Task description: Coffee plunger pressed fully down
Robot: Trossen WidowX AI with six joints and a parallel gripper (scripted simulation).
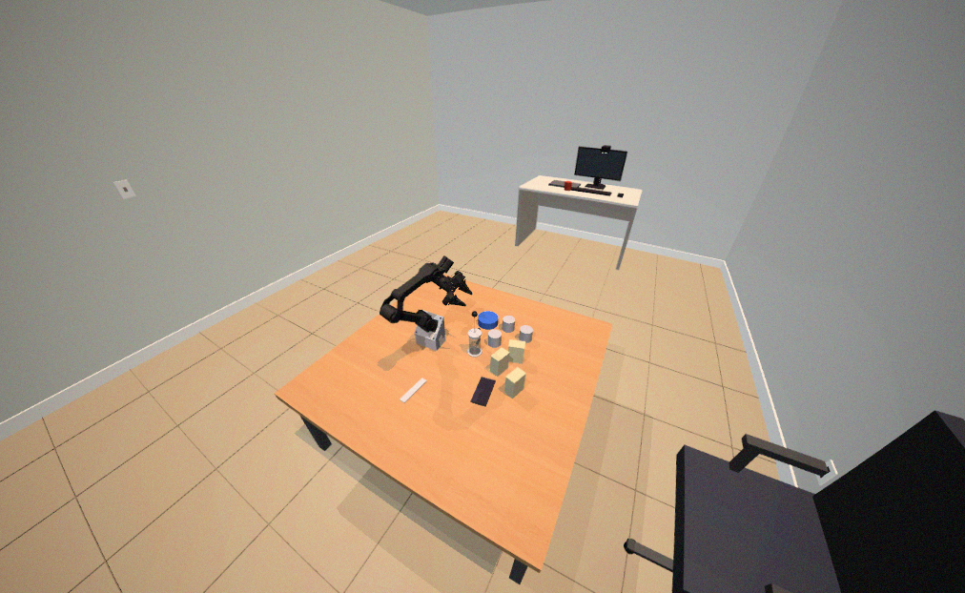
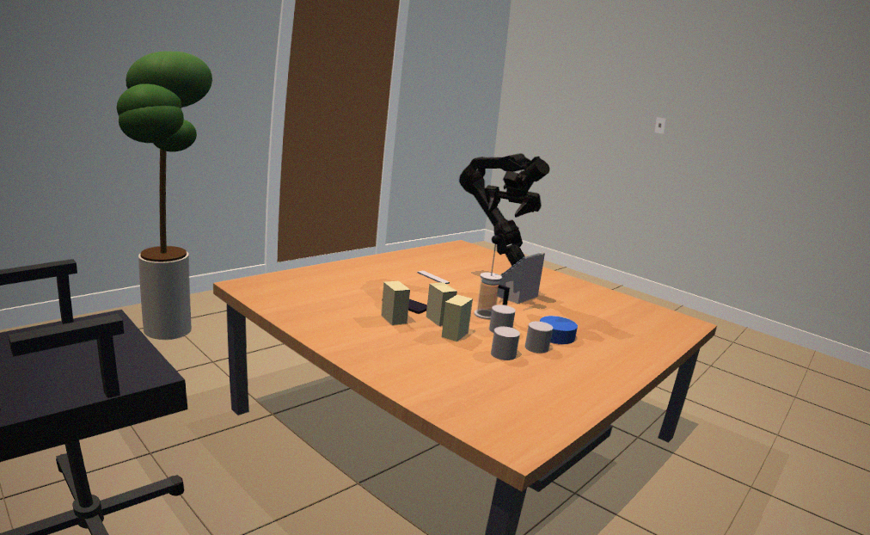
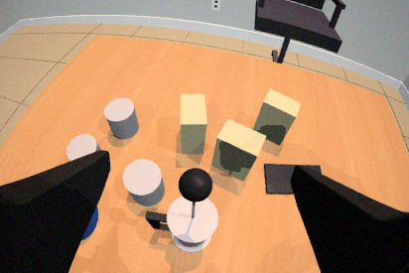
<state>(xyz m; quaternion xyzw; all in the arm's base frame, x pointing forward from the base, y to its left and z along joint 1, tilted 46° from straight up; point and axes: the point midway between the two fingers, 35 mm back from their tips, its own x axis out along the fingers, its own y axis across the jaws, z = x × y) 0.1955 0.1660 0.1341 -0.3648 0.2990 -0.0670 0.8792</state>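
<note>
The coffee press is 210 mm below my gripper tip, 20 mm to the left of it and 20 mm ahead of it. The rest, counted from my gripper tip: dark flat tablet 330 mm below, 210 mm to the right, 170 mm ahead; then blue disc 310 mm below, 250 mm to the left.
</note>
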